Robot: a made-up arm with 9 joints. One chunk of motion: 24 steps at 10 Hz.
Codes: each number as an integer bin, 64 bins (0 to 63) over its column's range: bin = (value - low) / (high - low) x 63, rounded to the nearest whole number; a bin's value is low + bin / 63 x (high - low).
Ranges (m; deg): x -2.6..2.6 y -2.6..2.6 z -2.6..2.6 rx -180..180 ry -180..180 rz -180..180
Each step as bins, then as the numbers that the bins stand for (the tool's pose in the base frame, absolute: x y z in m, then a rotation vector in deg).
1 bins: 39 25 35 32 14 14
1 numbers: 0.6190 -0.5365 0.2889 2.86 -100.00 -100.00
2 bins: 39 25 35 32 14 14
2 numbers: 0.6190 -0.5365 0.2889 2.86 -100.00 -100.00
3 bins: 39 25 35 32 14 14
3 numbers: 0.6190 -0.5365 0.2889 2.86 -100.00 -100.00
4 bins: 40 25 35 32 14 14
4 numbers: 0.7016 -0.5365 0.2889 2.86 -100.00 -100.00
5 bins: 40 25 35 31 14 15
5 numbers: 0.7016 -0.5365 0.2889 -2.86 -100.00 -94.29
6 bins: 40 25 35 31 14 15
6 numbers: 0.7016 -0.5365 0.2889 -2.86 -100.00 -94.29
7 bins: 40 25 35 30 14 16
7 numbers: 0.7016 -0.5365 0.2889 -8.57 -100.00 -88.57
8 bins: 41 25 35 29 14 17
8 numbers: 0.7841 -0.5365 0.2889 -14.29 -100.00 -82.86
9 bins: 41 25 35 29 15 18
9 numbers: 0.7841 -0.5365 0.2889 -14.29 -94.29 -77.14
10 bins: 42 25 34 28 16 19
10 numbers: 0.8667 -0.5365 0.2063 -20.00 -88.57 -71.43
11 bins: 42 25 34 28 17 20
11 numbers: 0.8667 -0.5365 0.2063 -20.00 -82.86 -65.71
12 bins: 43 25 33 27 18 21
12 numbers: 0.9492 -0.5365 0.1238 -25.71 -77.14 -60.00
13 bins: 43 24 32 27 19 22
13 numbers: 0.9492 -0.6190 0.0413 -25.71 -71.43 -54.29
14 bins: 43 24 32 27 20 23
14 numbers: 0.9492 -0.6190 0.0413 -25.71 -65.71 -48.57
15 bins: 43 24 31 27 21 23
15 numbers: 0.9492 -0.6190 -0.0413 -25.71 -60.00 -48.57
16 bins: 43 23 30 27 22 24
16 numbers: 0.9492 -0.7016 -0.1238 -25.71 -54.29 -42.86
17 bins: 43 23 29 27 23 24
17 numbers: 0.9492 -0.7016 -0.2063 -25.71 -48.57 -42.86
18 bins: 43 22 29 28 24 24
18 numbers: 0.9492 -0.7841 -0.2063 -20.00 -42.86 -42.86
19 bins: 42 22 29 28 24 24
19 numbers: 0.8667 -0.7841 -0.2063 -20.00 -42.86 -42.86
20 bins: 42 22 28 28 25 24
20 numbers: 0.8667 -0.7841 -0.2889 -20.00 -37.14 -42.86
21 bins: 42 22 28 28 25 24
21 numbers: 0.8667 -0.7841 -0.2889 -20.00 -37.14 -42.86
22 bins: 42 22 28 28 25 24
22 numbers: 0.8667 -0.7841 -0.2889 -20.00 -37.14 -42.86
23 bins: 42 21 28 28 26 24
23 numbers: 0.8667 -0.8667 -0.2889 -20.00 -31.43 -42.86
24 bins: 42 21 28 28 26 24
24 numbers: 0.8667 -0.8667 -0.2889 -20.00 -31.43 -42.86
